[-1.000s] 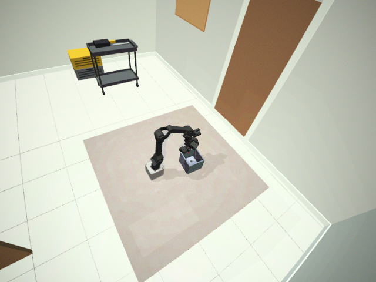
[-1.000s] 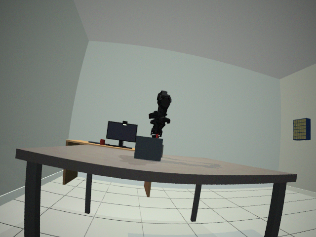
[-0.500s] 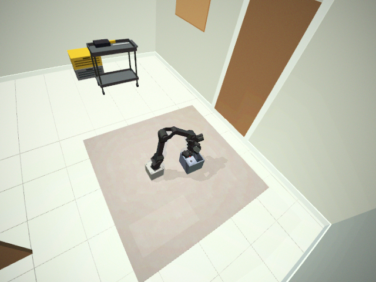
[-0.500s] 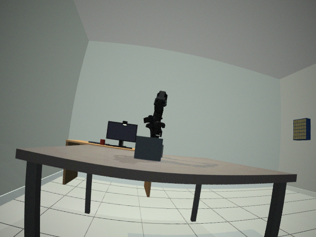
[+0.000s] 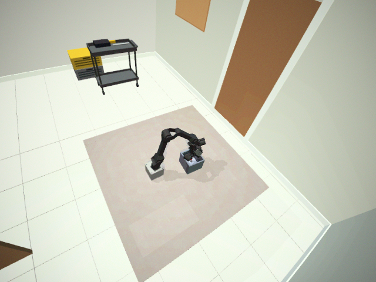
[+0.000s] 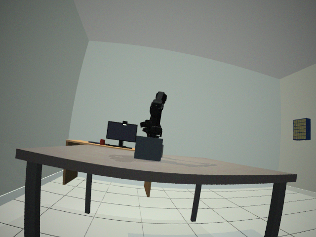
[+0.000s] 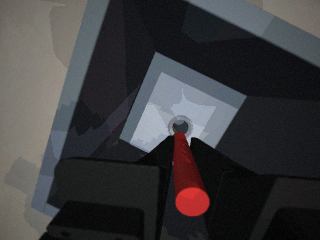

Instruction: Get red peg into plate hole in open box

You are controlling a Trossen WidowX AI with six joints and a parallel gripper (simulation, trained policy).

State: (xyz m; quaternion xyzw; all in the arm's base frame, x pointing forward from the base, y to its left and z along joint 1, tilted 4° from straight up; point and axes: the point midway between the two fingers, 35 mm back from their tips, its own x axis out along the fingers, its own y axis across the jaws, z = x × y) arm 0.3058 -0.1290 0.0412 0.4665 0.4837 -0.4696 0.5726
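My gripper tip is now 10 mm to the right of the red peg and 10 mm below it.
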